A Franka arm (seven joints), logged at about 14 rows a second.
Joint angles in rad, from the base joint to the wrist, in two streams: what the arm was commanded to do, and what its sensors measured. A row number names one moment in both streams.
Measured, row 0:
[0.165, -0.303, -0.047, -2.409, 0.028, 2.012, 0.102]
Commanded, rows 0 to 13:
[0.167, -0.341, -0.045, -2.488, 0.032, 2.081, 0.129]
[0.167, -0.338, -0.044, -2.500, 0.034, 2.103, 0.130]
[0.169, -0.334, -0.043, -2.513, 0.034, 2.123, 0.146]
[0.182, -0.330, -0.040, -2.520, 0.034, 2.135, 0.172]
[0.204, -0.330, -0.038, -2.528, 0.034, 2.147, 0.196]
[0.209, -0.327, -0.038, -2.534, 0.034, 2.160, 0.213]
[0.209, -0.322, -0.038, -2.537, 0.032, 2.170, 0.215]
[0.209, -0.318, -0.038, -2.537, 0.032, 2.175, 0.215]
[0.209, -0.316, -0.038, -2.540, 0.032, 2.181, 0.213]
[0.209, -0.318, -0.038, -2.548, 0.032, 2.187, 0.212]
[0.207, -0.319, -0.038, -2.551, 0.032, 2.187, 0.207]
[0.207, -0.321, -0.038, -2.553, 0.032, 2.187, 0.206]
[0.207, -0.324, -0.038, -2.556, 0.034, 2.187, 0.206]
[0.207, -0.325, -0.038, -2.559, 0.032, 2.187, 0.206]
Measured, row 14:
[0.208, -0.302, -0.037, -2.533, 0.028, 2.165, 0.201]
